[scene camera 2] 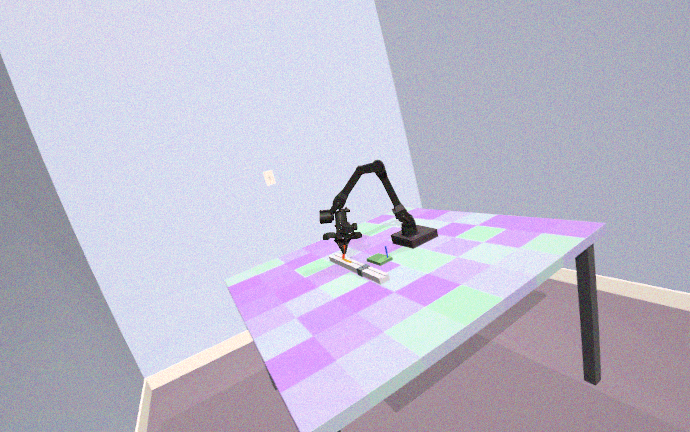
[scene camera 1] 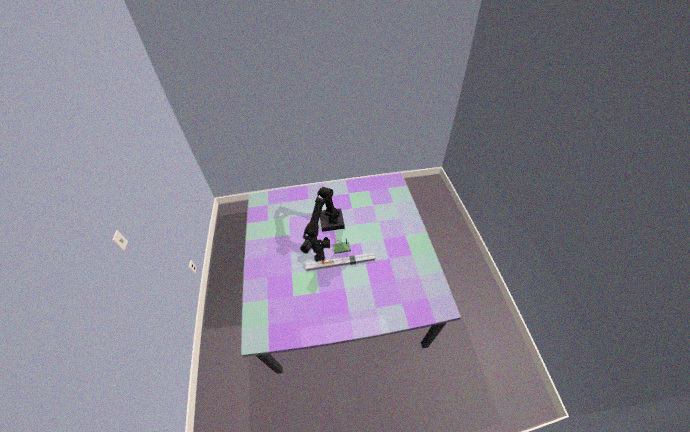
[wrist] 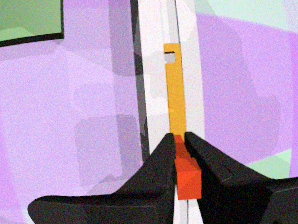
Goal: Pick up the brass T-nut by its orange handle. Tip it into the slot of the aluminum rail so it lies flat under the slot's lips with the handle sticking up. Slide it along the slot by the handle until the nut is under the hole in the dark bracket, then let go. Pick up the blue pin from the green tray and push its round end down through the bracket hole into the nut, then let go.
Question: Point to a brass T-nut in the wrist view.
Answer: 188,175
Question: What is my gripper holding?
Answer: A brass T-nut.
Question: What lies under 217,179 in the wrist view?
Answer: My gripper.
